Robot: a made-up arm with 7 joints.
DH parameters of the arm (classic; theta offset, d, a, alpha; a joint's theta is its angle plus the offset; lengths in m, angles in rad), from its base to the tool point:
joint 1: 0 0.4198 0 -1.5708
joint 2: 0 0 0 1.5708
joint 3: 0 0.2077 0.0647 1.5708
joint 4: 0 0 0.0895 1.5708
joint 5: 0 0.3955 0 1.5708
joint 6: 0 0 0.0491 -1.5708
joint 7: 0 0.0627 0 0
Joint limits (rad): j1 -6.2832..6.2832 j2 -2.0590..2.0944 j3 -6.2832..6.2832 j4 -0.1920..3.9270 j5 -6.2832..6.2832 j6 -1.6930..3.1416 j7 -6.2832..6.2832
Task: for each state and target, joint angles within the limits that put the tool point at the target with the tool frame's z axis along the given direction. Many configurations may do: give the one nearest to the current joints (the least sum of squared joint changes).
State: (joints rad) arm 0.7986 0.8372 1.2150 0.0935 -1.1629 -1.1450 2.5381
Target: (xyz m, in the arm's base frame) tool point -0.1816 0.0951 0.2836 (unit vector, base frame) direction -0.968 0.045 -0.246
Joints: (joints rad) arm 0.0344 0.5913 1.5325 -0.1864 -1.2941 -0.7667 2.5381
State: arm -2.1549 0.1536 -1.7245 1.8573 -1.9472 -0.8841 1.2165
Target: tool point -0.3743 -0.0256 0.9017 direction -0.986 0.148 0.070
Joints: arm -1.8580 0.5585 -2.1436 2.1626 -2.0713 -0.7566 1.2165
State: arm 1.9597 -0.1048 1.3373 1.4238 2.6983 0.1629 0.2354
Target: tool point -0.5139 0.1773 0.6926 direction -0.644 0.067 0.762
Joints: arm 1.7131 -0.0148 1.0815 1.4583 2.9665 0.9950 0.2354
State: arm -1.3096 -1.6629 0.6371 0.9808 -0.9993 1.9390 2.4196
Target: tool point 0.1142 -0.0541 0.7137 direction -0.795 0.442 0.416
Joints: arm -1.4943 -2.0295 0.7228 0.2301 -1.5773 1.8453 2.4196
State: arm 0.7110 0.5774 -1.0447 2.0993 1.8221 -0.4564 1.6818
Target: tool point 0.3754 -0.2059 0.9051 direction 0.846 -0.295 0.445
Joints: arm 0.6957 -0.1573 -0.9363 1.9508 1.6830 -0.0336 1.6818
